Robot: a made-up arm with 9 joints. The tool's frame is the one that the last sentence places.
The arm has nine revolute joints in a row. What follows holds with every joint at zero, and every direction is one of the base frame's.
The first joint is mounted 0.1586 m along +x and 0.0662 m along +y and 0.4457 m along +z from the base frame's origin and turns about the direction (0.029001, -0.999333, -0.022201).
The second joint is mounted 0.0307 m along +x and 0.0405 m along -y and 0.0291 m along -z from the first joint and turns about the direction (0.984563, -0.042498, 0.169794).
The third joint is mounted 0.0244 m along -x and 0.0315 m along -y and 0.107 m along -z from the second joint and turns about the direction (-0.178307, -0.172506, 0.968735).
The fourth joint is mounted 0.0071 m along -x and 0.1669 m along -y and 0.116 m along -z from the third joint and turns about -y.
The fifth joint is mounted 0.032 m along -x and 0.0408 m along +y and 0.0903 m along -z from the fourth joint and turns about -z.
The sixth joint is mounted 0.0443 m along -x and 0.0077 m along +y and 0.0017 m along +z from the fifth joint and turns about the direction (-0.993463, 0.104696, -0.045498).
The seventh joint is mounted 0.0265 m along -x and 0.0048 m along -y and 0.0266 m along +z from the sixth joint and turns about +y.
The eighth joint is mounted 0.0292 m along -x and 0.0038 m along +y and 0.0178 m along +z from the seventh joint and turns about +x.
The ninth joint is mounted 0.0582 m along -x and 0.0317 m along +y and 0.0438 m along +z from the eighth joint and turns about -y.
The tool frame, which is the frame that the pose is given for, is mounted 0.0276 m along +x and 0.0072 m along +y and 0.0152 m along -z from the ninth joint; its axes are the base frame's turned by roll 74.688, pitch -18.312 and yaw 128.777 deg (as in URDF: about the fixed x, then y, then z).
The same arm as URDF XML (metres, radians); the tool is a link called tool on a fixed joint. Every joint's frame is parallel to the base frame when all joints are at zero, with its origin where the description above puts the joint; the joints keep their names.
<robot name="arm">
  <link name="base"/>
  <link name="link1"/>
  <link name="link2"/>
  <link name="link3"/>
  <link name="link4"/>
  <link name="link5"/>
  <link name="link6"/>
  <link name="link7"/>
  <link name="link8"/>
  <link name="link9"/>
  <link name="tool"/>
  <joint name="joint 1" type="continuous">
    <parent link="base"/>
    <child link="link1"/>
    <origin xyz="0.1586 0.0662 0.4457"/>
    <axis xyz="0.029001 -0.999333 -0.022201"/>
  </joint>
  <joint name="joint 2" type="continuous">
    <parent link="link1"/>
    <child link="link2"/>
    <origin xyz="0.0307 -0.0405 -0.0291"/>
    <axis xyz="0.984563 -0.042498 0.169794"/>
  </joint>
  <joint name="joint 3" type="continuous">
    <parent link="link2"/>
    <child link="link3"/>
    <origin xyz="-0.0244 -0.0315 -0.107"/>
    <axis xyz="-0.178307 -0.172506 0.968735"/>
  </joint>
  <joint name="joint 4" type="continuous">
    <parent link="link3"/>
    <child link="link4"/>
    <origin xyz="-0.0071 -0.1669 -0.116"/>
    <axis xyz="0 -1 0"/>
  </joint>
  <joint name="joint 5" type="continuous">
    <parent link="link4"/>
    <child link="link5"/>
    <origin xyz="-0.032 0.0408 -0.0903"/>
    <axis xyz="0 0 -1"/>
  </joint>
  <joint name="joint 6" type="continuous">
    <parent link="link5"/>
    <child link="link6"/>
    <origin xyz="-0.0443 0.0077 0.0017"/>
    <axis xyz="-0.993463 0.104696 -0.045498"/>
  </joint>
  <joint name="joint 7" type="continuous">
    <parent link="link6"/>
    <child link="link7"/>
    <origin xyz="-0.0265 -0.0048 0.0266"/>
    <axis xyz="0 1 0"/>
  </joint>
  <joint name="joint 8" type="continuous">
    <parent link="link7"/>
    <child link="link8"/>
    <origin xyz="-0.0292 0.0038 0.0178"/>
    <axis xyz="1 0 0"/>
  </joint>
  <joint name="joint 9" type="continuous">
    <parent link="link8"/>
    <child link="link9"/>
    <origin xyz="-0.0582 0.0317 0.0438"/>
    <axis xyz="0 -1 0"/>
  </joint>
  <joint name="tool_joint" type="fixed">
    <parent link="link9"/>
    <child link="tool"/>
    <origin xyz="0.0276 0.0072 -0.0152" rpy="1.3036 -0.3196 2.2476"/>
  </joint>
</robot>

